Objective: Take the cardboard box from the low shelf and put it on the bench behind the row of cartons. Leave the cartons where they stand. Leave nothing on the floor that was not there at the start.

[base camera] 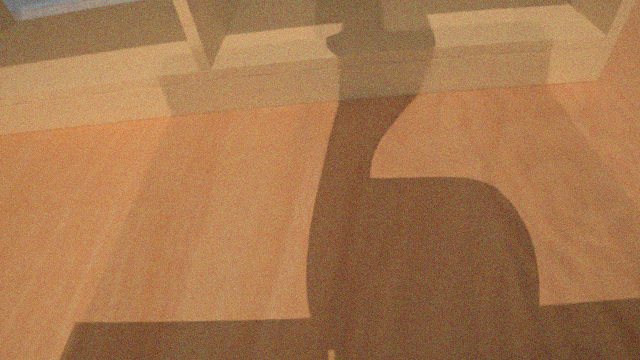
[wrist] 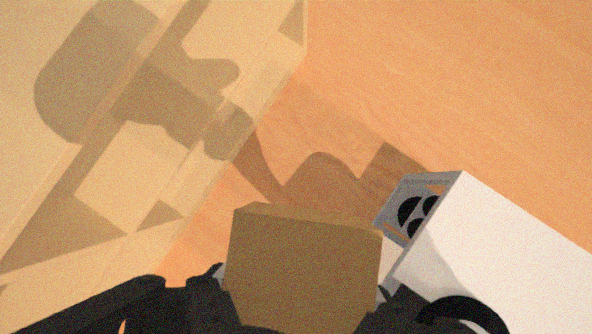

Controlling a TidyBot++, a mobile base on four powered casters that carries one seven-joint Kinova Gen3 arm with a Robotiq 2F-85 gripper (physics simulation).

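Places are measured from the arm's base along level axes (x left, y ahead, z down), in centimetres.
Pixels of known places: gripper, fingertip midpoint: point(wrist: 297, 282).
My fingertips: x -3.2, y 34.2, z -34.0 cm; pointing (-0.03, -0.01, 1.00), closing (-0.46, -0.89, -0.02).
Behind a point stands the place of what it marks.
The cardboard box point(wrist: 305, 260) @[x -5.3, y 35.2, z -38.3 cm] is in the lower middle of the wrist view, clamped between the black fingers. My gripper point(wrist: 297, 282) @[x -3.2, y 34.2, z -34.0 cm] is shut on it, with a fingertip at each side. The box is held above the floor, in front of a pale wooden shelf unit point(base camera: 100, 107) @[x 40.3, y 58.2, z 36.2 cm] point(wrist: 30, 50) @[x -3.1, y 67.1, z -21.4 cm]. The box's lower part and most of the fingers' inner faces are hidden. The gripper and box do not show in the base view. The row of cartons does not show in either view, and I cannot make out a bench.
The shelf unit's low board and upright panels cross the top of the base view. The white body point(wrist: 500, 240) @[x -18.4, y 3.6, z 1.4 cm] of my base is at the right of the wrist view, close to the box. The orange-brown wooden floor point(base camera: 240, 210) @[x 13.3, y 37.0, z 39.6 cm] point(wrist: 450, 90) @[x -55.9, y 15.4, z 39.6 cm] carries dark shadows of the robot.
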